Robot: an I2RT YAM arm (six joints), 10 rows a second.
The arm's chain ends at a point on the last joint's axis. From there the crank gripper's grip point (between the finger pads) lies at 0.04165 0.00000 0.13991 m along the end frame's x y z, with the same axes.
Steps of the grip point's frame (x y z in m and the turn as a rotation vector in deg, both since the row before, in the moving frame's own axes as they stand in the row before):
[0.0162 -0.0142 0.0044 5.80 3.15 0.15]
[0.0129 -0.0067 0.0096 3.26 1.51 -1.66]
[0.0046 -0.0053 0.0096 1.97 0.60 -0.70]
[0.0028 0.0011 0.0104 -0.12 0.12 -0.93]
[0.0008 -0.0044 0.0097 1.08 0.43 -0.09]
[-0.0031 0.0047 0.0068 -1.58 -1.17 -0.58]
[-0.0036 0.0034 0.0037 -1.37 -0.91 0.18]
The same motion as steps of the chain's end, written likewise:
[0.0086 -0.0003 0.0076 5.80 3.15 0.15]
[0.0094 0.0025 0.0110 3.26 1.51 -1.66]
[0.0032 0.0000 0.0101 1.97 0.60 -0.70]
[0.0025 0.0015 0.0105 -0.12 0.12 -0.93]
[-0.0002 -0.0017 0.0100 1.08 0.43 -0.09]
[-0.0003 0.0012 0.0060 -1.58 -1.17 -0.58]
[-0.0014 -0.0001 0.0031 -1.37 -0.91 0.18]

